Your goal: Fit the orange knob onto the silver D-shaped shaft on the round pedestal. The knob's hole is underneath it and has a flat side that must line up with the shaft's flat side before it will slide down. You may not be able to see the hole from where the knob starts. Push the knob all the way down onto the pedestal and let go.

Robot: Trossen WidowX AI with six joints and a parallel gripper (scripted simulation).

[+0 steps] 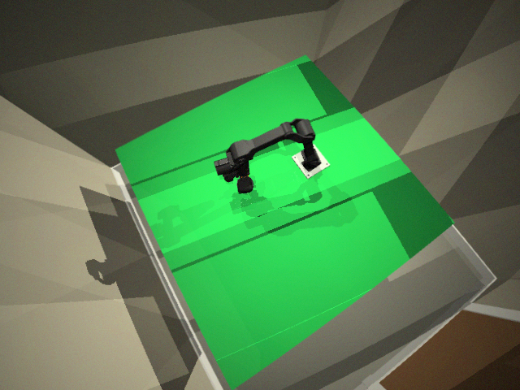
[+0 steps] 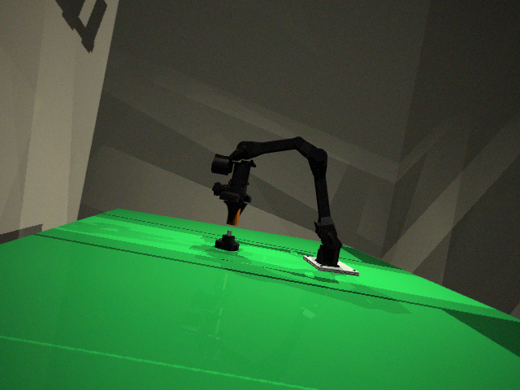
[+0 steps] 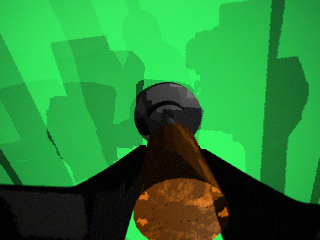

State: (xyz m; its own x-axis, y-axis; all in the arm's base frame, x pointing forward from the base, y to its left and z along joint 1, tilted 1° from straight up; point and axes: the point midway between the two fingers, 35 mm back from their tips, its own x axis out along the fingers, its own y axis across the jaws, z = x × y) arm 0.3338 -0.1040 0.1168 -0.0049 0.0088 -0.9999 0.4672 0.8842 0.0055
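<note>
The round pedestal lies 6 cm below my gripper tip. Also, from my gripper tip: orange knob (3 cm above).
</note>
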